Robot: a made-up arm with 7 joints.
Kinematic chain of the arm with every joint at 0, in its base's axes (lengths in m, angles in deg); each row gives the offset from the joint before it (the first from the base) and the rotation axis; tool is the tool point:
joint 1: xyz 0 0.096 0 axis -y
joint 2: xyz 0 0.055 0 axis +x
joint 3: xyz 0 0 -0.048 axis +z
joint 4: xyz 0 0 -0.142 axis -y
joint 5: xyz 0 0 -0.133 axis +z
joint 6: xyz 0 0 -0.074 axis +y
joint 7: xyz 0 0 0 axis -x
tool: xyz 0 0 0
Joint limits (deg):
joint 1: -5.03..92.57
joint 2: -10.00..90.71
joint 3: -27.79..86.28
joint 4: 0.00..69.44
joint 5: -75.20..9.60
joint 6: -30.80..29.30
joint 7: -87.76..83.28
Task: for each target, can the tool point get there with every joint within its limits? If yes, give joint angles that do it. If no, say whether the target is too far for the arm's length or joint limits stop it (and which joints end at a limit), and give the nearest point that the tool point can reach.
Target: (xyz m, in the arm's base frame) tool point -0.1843 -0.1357 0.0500
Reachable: no: joint limits stop it (at a limit: joint 1, joint 2, joint 3, joint 4) | nearest point 0.2351 0.0164 0.1822 | short by 0.465 m
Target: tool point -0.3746 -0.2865 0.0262
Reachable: no: too far | nearest point -0.0343 0.0821 -0.3895 | short by 0.651 m
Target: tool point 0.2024 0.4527 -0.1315
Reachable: yes | joints 34.95 50.44 12.24 26.60 1.85 -16.37 -4.58
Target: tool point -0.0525 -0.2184 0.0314
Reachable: no: joint limits stop it (at a limit: joint 1, joint 2, joint 3, joint 4) | nearest point 0.2351 0.0164 0.1822 | short by 0.401 m
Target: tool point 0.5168 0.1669 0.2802
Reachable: no: too far | nearest point 0.3489 0.1617 0.1407 | short by 0.218 m
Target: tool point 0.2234 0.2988 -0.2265
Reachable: yes | joints 13.57 37.71 -16.89 55.91 -14.91 -26.17 -21.25
